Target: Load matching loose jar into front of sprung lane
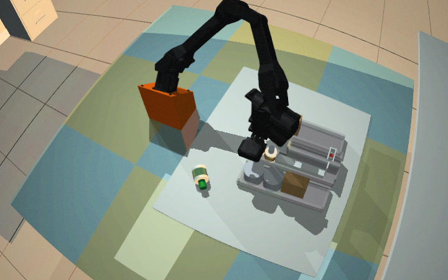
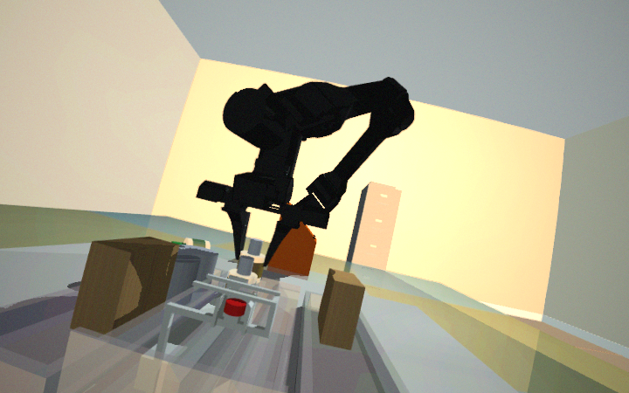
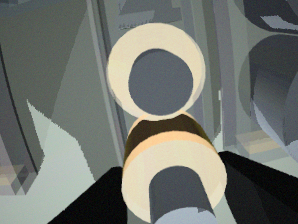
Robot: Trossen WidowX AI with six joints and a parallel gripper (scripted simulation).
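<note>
Right now the sprung lane is 150 mm ahead of my gripper tip, 30 mm below it and 10 mm to the left of it. Also, from my gripper tip: red marker (220 mm ahead, 20 mm to the left, 20 mm above).
</note>
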